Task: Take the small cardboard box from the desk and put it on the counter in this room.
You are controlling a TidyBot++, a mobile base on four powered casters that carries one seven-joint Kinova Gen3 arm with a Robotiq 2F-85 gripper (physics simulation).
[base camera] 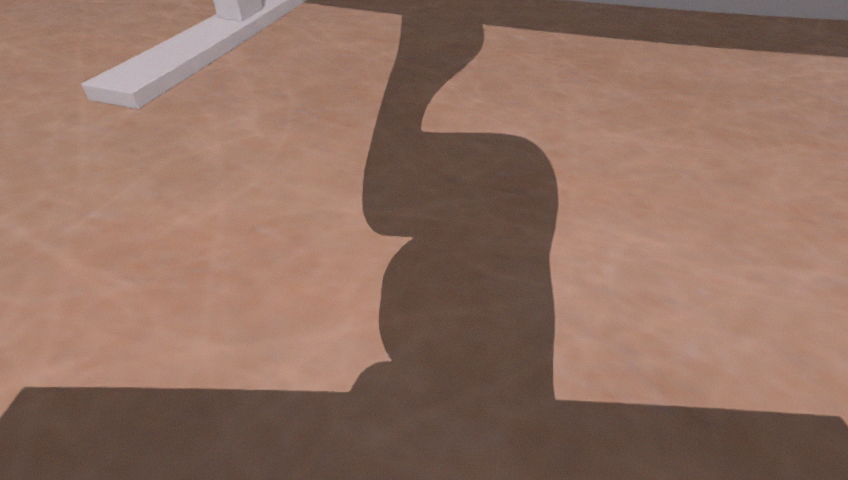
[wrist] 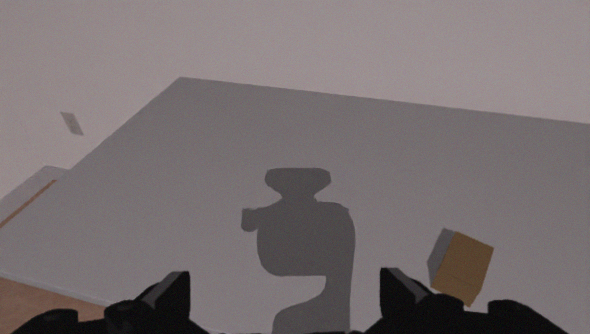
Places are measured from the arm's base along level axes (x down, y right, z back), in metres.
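Where they show: gripper, fingertip midpoint: [wrist: 285, 291].
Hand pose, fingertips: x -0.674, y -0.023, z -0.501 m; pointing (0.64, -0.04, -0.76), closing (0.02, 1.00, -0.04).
Each offset is from my fingertips to the centre of the thing. Level surfaces: height alone.
A small brown cardboard box @[dx +0.326, dy +0.270, dz -0.229 m] [wrist: 463, 265] sits on the grey desk top @[dx +0.351 m] [wrist: 390, 150] at the right of the wrist view, with its shadow on its left side. My gripper [wrist: 285, 291] is open and empty, its two black fingers at the bottom of the wrist view. The box shows beyond and to the right of the right finger, which covers its lower edge. In the base camera view part of a pale desk foot [base camera: 178, 59] stands on the floor at the upper left. The box and the gripper do not show there. The counter cannot be made out in either view.
A pale wall [wrist: 350, 45] rises behind the desk. A small wall plate @[dx +0.671, dy -1.011, dz -1.204 m] [wrist: 72, 123] is on the wall at the left. Another pale surface with a brown edge [wrist: 30, 201] shows past the desk's left edge. The arm's shadow falls across the desk and the floor @[dx +1.071 m] [base camera: 178, 249].
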